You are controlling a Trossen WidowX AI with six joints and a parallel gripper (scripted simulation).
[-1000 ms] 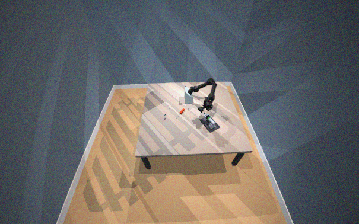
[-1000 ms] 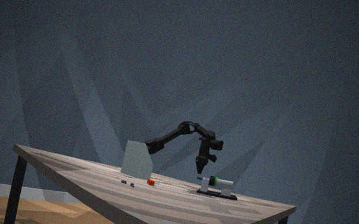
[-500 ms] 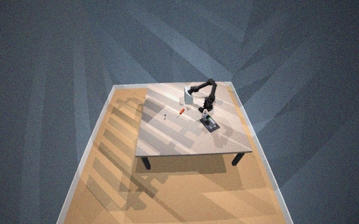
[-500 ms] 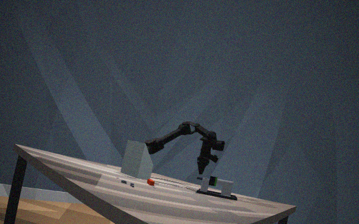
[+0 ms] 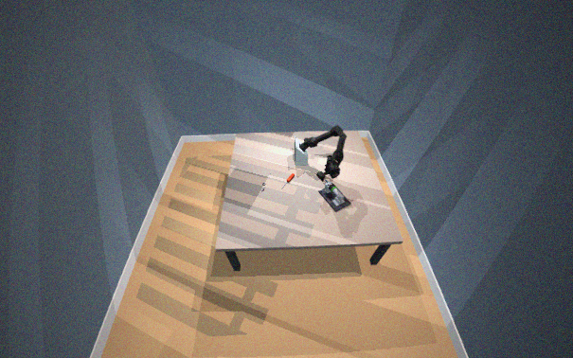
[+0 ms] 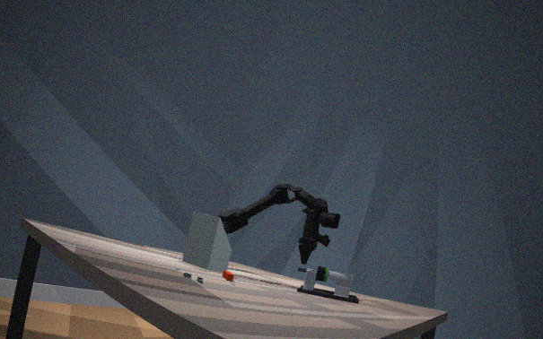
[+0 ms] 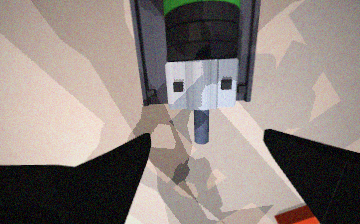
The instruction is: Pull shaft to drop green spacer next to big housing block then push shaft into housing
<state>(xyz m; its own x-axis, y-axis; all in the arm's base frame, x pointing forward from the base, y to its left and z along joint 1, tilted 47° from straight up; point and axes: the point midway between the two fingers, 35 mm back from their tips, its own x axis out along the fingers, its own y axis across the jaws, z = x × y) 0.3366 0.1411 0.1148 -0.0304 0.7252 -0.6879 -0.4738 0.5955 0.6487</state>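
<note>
The dark blue shaft lies 6 cm ahead of my gripper tip, 3 cm to the left of it and 2 cm below it. From my gripper tip the other things lie so: green spacer 8 cm ahead, 5 cm to the left, 3 cm below; dark spacer 6 cm ahead, 4 cm to the left, 3 cm below; red-handled screwdriver 31 cm to the right, 10 cm below, 7 cm behind.
</note>
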